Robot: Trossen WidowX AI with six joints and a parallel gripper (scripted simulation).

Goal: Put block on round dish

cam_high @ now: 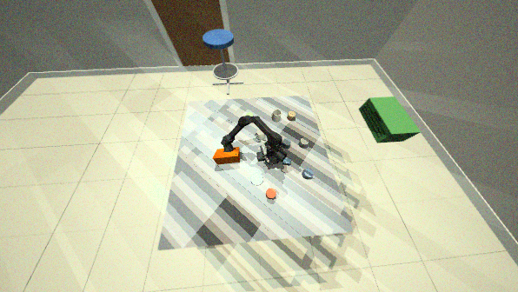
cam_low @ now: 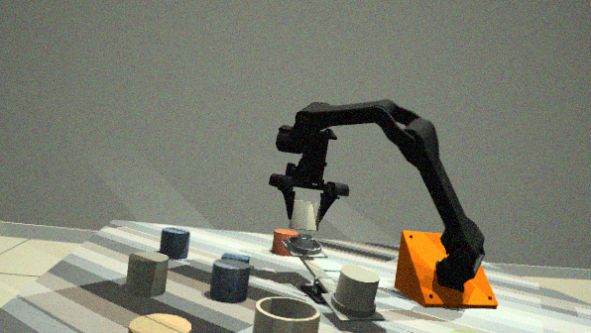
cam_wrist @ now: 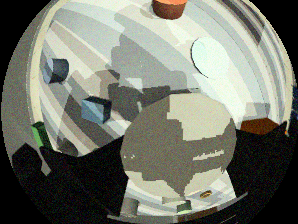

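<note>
Right now the small grey block is 1 cm behind my gripper tip, 2 cm to the left of it and 5 cm below it. From my gripper tip the other things lie so: pale blue round dish 9 cm behind, 12 cm to the right, 13 cm below; small balance 4 cm behind, 13 cm to the left, 10 cm below; blue block 15 cm ahead, 3 cm to the left, 12 cm below.
</note>
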